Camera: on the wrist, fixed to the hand. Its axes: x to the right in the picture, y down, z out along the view.
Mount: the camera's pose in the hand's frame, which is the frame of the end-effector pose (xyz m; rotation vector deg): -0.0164 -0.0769 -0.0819 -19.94 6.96 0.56
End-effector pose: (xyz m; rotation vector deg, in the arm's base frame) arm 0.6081 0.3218 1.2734 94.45 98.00 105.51
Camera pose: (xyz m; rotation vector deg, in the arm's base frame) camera 0.5120 0.2861 1.2245 82.18 75.80 122.35
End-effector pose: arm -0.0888 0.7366 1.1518 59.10 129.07 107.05
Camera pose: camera -0.1464 0.6536 1.1000 51.33 107.58 130.31
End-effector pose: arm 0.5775 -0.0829 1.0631 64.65 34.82 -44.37
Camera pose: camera 0.5026 -0.0190 1.0065 49.28 46.10 -32.48
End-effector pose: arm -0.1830 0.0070 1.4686 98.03 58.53 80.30
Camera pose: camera -0.2765 0.0296 1.4083 79.79 44.53 91.65
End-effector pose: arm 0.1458 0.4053 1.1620 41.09 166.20 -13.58
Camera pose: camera 0.1156 0.3460 1.2540 40.31 168.08 18.14
